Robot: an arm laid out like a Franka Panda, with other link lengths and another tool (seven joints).
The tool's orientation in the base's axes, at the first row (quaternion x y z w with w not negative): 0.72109, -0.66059, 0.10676, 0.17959
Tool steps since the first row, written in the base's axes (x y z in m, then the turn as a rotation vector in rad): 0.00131, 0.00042, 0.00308, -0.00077, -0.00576, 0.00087; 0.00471, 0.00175, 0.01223, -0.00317, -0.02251, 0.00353; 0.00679, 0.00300, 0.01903, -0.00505, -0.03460, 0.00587; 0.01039, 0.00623, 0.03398, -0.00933, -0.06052, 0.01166; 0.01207, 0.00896, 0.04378, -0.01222, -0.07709, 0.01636; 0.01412, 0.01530, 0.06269, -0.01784, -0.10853, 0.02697
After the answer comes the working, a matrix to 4 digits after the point.
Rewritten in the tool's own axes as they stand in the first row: 0.00096, -0.00096, -0.00309, 0.00553, 0.00123, 0.00157; 0.00368, -0.00334, -0.01225, 0.02163, 0.00497, 0.00605; 0.00541, -0.00467, -0.01913, 0.03341, 0.00787, 0.00890; 0.00868, -0.00668, -0.03437, 0.05892, 0.01442, 0.01435; 0.01020, -0.00736, -0.04455, 0.07561, 0.01888, 0.01693; 0.01201, -0.00756, -0.06451, 0.10792, 0.02767, 0.02029
The tool's axes in the first row as the columns of a matrix, in the base's axes (rounded; the answer above uses it unrounded):
0.1044, -0.9910, -0.0833
-0.9143, -0.0627, -0.4001
0.3912, 0.1180, -0.9127

